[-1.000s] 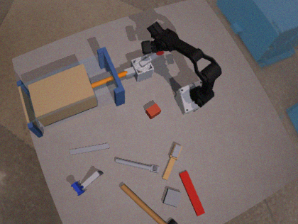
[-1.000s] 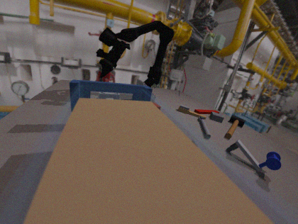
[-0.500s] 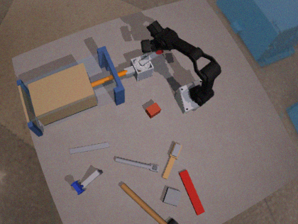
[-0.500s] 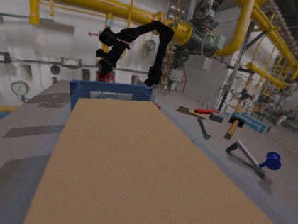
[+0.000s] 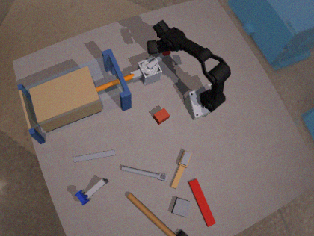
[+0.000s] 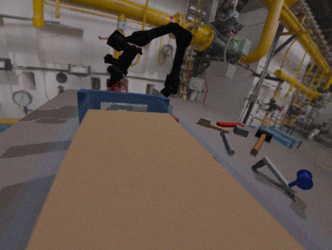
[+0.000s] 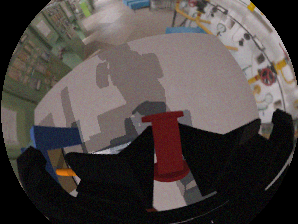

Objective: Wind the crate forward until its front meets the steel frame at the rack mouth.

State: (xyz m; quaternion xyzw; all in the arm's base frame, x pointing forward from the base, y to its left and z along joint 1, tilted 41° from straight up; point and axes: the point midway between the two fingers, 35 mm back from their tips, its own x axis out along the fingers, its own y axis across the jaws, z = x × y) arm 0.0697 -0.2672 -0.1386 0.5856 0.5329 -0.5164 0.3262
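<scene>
Now: gripper tip 4 cm short of the red-knobbed crank, 3 cm to the right of it and 3 cm above it. The rest, counted from my gripper tip: blue steel frame (26 cm ahead, 4 cm to the left, 3 cm below); red knob (2 cm to the left); grey winch (8 cm ahead, 4 cm to the left, 10 cm below).
</scene>
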